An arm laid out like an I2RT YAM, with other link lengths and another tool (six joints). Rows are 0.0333 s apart.
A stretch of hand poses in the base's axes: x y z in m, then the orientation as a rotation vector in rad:
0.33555, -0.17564, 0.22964, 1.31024, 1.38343, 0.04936
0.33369, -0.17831, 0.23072, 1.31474, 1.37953, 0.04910
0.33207, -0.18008, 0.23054, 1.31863, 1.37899, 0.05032
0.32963, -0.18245, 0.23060, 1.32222, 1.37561, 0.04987
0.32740, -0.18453, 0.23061, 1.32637, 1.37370, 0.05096
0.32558, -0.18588, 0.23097, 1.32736, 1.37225, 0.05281
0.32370, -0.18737, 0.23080, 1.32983, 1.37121, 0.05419
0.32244, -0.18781, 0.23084, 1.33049, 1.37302, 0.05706
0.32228, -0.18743, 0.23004, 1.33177, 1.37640, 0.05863
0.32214, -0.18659, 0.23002, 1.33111, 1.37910, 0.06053
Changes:
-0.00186, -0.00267, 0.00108, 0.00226, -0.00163, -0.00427
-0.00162, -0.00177, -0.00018, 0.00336, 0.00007, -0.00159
-0.00244, -0.00237, 0.00006, 0.00162, -0.00138, -0.00366
-0.00223, -0.00208, 0.00001, 0.00317, -0.00084, -0.00245
-0.00182, -0.00135, 0.00036, 0.00134, -0.00170, -0.00029
-0.00188, -0.00149, -0.00017, 0.00229, -0.00077, -0.00105
-0.00126, -0.00044, 0.00004, 0.00238, 0.00018, 0.00199
-0.00016, 0.00038, -0.00080, 0.00253, 0.00215, 0.00182
-0.00014, 0.00084, -0.00002, 0.00112, 0.00095, 0.00260

